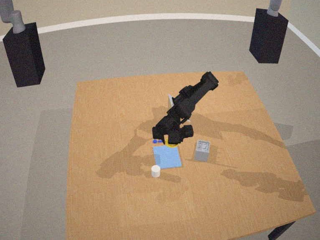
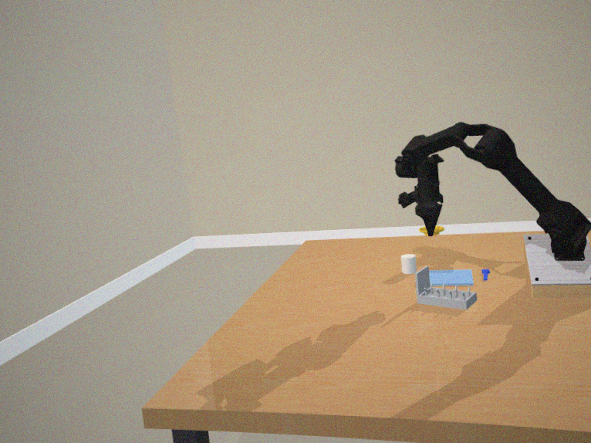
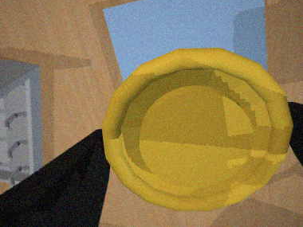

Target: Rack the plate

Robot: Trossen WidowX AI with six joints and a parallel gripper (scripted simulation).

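The grey dish rack is 180 mm to the left of my gripper tip, 120 mm below it and 30 mm behind it. Also, from my gripper tip: white cup 110 mm below, 90 mm to the right, 80 mm ahead; then light blue mat 140 mm below, 30 mm behind, 10 mm to the right; then yellow plate 10 mm above.
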